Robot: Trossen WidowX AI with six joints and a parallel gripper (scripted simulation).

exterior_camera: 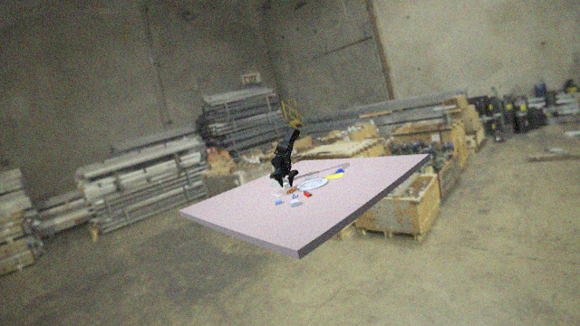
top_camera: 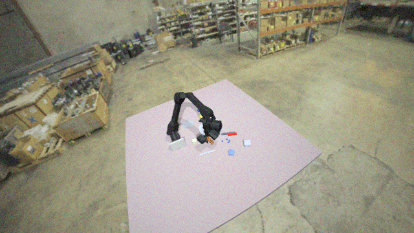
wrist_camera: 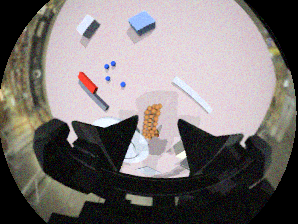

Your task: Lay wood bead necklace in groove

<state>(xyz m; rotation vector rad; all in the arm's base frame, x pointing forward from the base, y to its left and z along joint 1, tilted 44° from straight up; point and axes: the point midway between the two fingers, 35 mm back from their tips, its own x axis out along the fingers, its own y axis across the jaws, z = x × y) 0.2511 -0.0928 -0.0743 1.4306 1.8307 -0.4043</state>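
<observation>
My gripper tip is 6 cm past the white stick, 6 cm to the left of it and 4 cm above it. Round my gripper tip: cream cube 11 cm behind, 6 cm to the left, 2 cm below; then red-handled tool 17 cm ahead, 2 cm to the left, 4 cm below; then blue block 10 cm ahead, 14 cm to the right, 3 cm below.
</observation>
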